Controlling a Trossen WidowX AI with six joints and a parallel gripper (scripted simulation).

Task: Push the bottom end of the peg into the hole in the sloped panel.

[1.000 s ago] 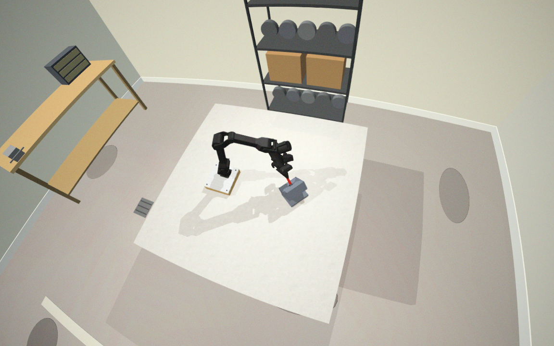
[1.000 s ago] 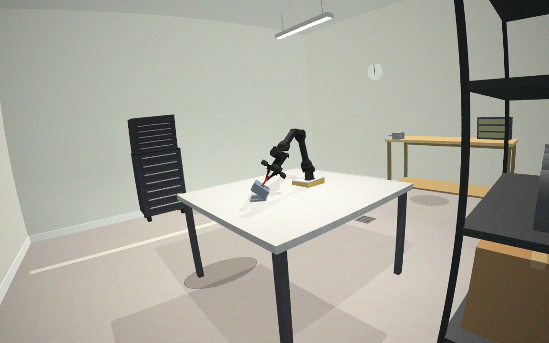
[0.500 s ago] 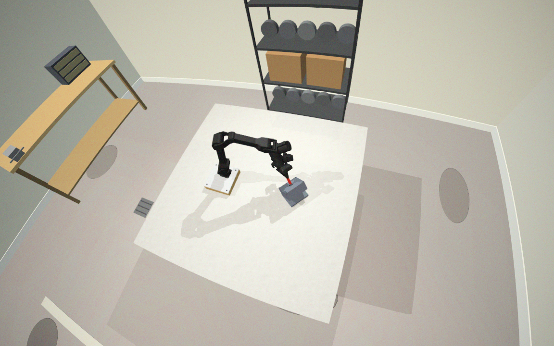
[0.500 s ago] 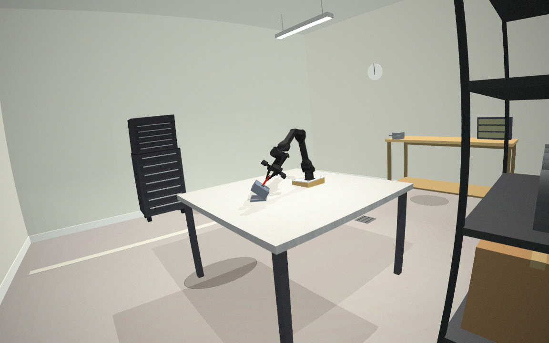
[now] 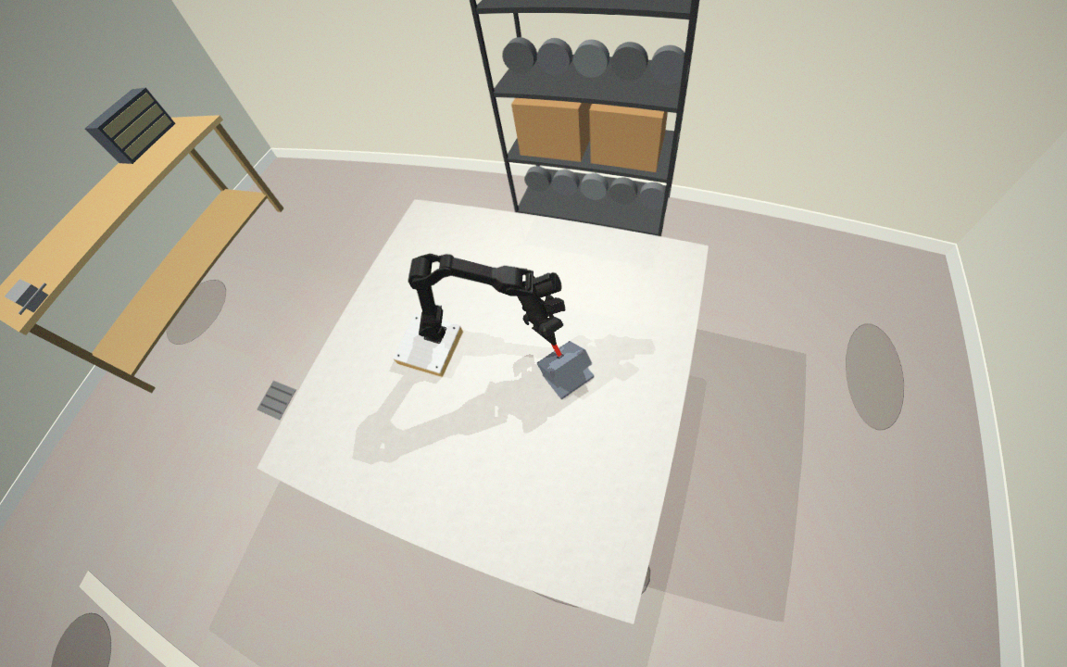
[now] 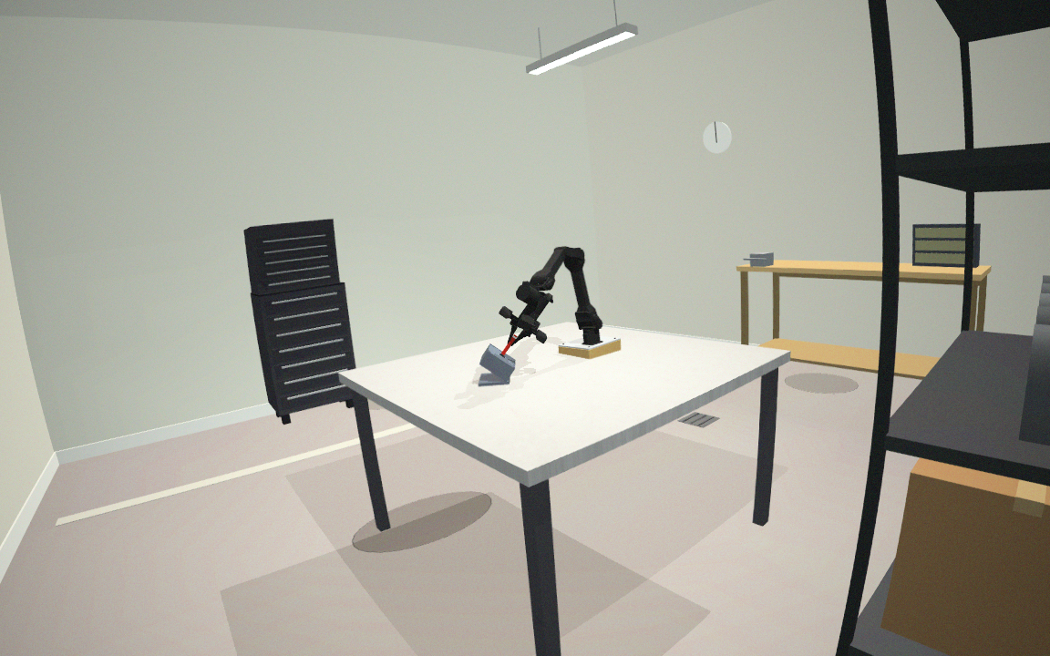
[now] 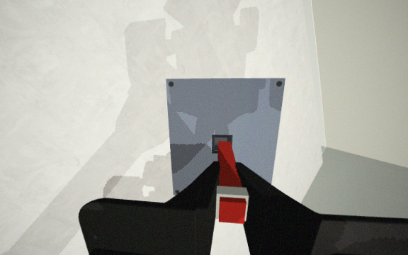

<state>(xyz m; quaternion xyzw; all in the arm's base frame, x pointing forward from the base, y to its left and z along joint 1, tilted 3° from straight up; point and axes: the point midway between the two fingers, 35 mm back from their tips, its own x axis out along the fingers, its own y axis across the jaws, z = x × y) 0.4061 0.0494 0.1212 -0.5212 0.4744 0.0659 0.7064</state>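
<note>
My gripper tip is 4 cm short of the grey sloped panel, 3 cm to the left of it and 6 cm above it. The rest, counted from my gripper tip: red square peg (1 cm behind, 1 cm to the left, 1 cm above).
</note>
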